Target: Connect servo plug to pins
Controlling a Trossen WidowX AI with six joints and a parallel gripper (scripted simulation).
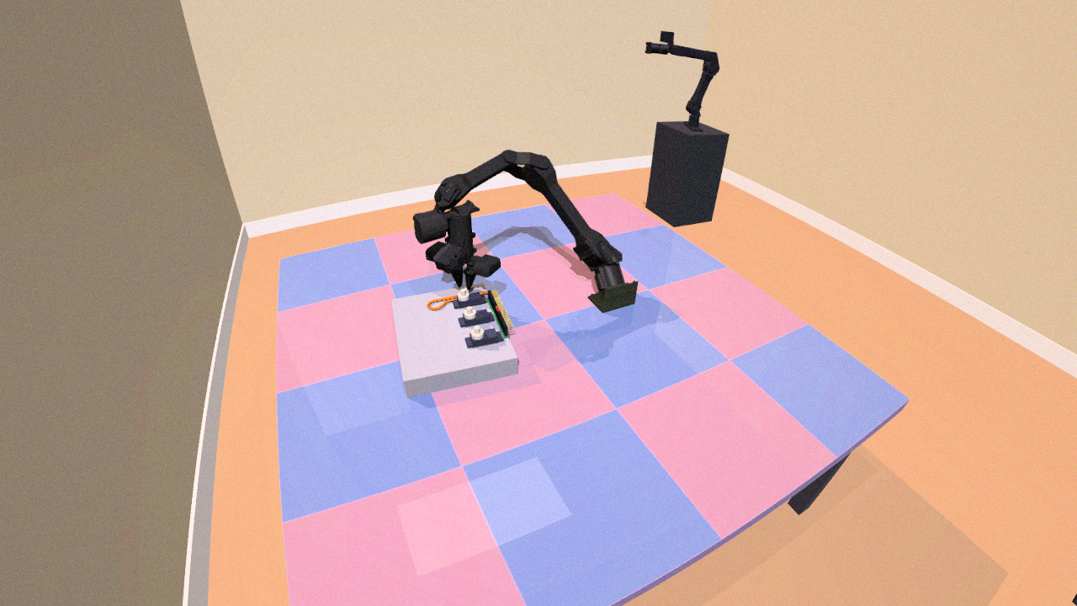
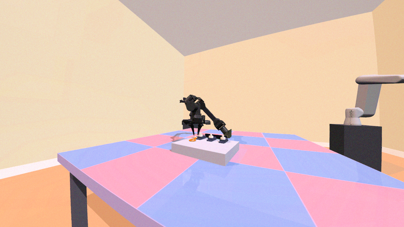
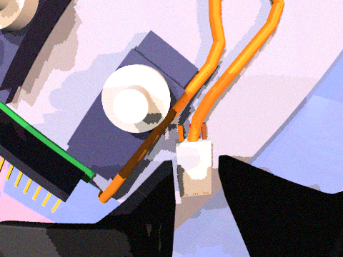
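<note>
My gripper tip is now 5 cm past the red band, 12 cm to the right of it and 1 cm below it. Round my gripper tip: pale holder block 11 cm ahead, 11 cm to the left, 4 cm below; green band 4 cm behind, 12 cm to the left, 2 cm below; pin header 5 cm behind, 12 cm to the left.
</note>
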